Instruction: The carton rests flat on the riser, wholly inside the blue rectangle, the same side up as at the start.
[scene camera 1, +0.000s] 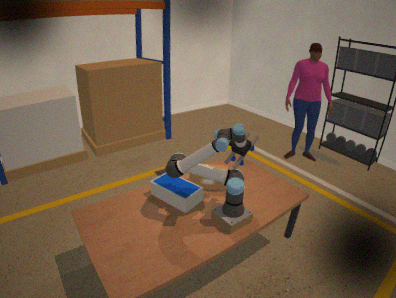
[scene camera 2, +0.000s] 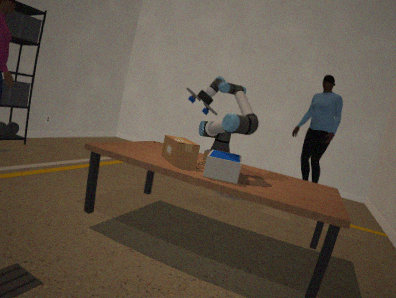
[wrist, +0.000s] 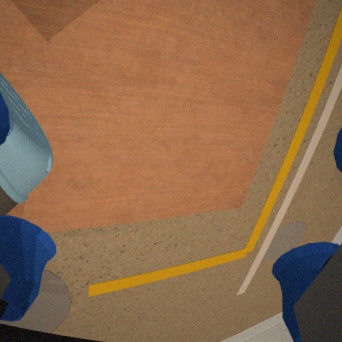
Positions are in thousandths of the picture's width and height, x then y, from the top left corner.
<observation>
The suction head (wrist: 101, 724) holds nothing. The table carries a brown carton (scene camera 2: 458, 512) and a riser (scene camera 1: 461, 653).
The riser shows as well in scene camera 2 (scene camera 2: 554, 555). The wrist view does not show the riser: it is out of frame. The wrist view misses the brown carton: it is out of frame.
</observation>
